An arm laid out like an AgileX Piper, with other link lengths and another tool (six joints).
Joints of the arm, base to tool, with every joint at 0 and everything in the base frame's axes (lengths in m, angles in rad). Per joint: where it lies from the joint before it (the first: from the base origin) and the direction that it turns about. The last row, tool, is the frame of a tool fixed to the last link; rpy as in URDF.
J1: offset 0 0 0.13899 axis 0 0 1
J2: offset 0 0 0 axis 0 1 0
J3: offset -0.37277 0 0.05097 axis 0 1 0
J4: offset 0.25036 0 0.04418 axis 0.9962 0 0.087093
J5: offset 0 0 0 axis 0 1 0
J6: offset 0.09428 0 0.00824 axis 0.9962 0 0.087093
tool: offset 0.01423 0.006 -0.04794 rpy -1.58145 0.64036 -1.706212
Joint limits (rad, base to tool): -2.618..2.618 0..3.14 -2.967..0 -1.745..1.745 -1.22..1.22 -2.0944..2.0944
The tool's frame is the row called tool.
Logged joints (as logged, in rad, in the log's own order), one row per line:
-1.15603 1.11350 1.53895 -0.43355 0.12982 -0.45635
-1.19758 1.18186 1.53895 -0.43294 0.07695 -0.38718
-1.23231 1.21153 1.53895 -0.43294 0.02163 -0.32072
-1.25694 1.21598 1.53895 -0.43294 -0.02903 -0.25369
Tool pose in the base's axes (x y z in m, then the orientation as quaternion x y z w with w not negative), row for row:
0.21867 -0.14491 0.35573 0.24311 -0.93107 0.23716 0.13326
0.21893 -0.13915 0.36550 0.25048 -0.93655 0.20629 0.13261
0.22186 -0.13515 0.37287 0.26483 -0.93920 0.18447 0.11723
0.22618 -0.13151 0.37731 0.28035 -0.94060 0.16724 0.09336
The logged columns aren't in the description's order. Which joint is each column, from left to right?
Columns, left to right: J3, J5, J2, J1, J6, J4.
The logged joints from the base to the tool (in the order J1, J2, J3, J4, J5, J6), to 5 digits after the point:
-0.43355 1.53895 -1.15603 -0.45635 1.11350 0.12982
-0.43294 1.53895 -1.19758 -0.38718 1.18186 0.07695
-0.43294 1.53895 -1.23231 -0.32072 1.21153 0.02163
-0.43294 1.53895 -1.25694 -0.25369 1.21598 -0.02903

